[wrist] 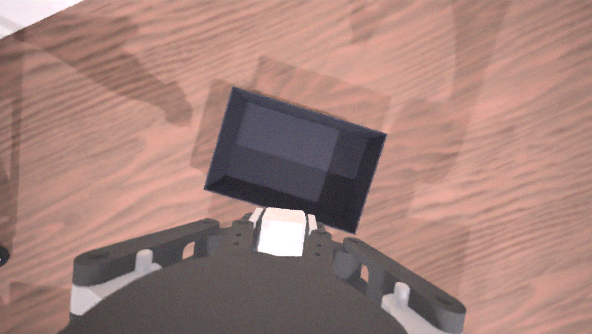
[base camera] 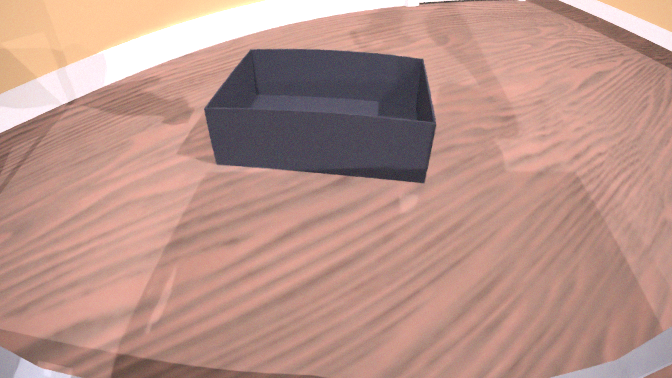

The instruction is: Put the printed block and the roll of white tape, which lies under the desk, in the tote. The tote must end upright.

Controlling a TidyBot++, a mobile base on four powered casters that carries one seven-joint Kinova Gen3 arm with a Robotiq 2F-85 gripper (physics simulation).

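Frame: origin at the arm's base, x right, y ahead, z up, level; millimetres.
Where they show: gripper, fingertip midpoint: (wrist: 284,223).
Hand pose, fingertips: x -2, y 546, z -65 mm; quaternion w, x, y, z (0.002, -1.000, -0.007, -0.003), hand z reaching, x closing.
Things, the pixels of their top centre, and the offset from my fingertips. "*": a spot on its surface instead. Level surfaces: height alone.
- dark blue-grey tote, middle of its top: (base camera: 325,75) (wrist: 294,161) dx +1, dy +43, dz -231 mm
- small white block, middle of its top: (wrist: 281,246) dx +0, dy -10, dz +21 mm
- Wood floor, its level: dz -331 mm
- small dark round thing, surface spot: (wrist: 3,256) * dx -637, dy -274, dz -321 mm
The dark blue-grey tote (base camera: 320,142) (wrist: 370,185) stands upright on the wood floor, its open top facing up. Shadows and a lighter patch fall on its inner floor, and no object shows inside. My gripper (wrist: 284,223) is shut on a small white block (wrist: 281,239), which I take for the printed block; no print shows on its visible faces. In the wrist view the block overlaps the tote's near rim, and the gripper is above the floor. The gripper does not show in the base view. The roll of white tape and the desk show in neither view.
Wood floor (base camera: 310,260) (wrist: 525,150) surrounds the tote. A white baseboard (base camera: 135,55) and yellow wall (base camera: 100,22) run behind it and to the left. Part of a small dark round thing (wrist: 3,256) shows at the wrist view's left edge. Arm shadows cross the floor.
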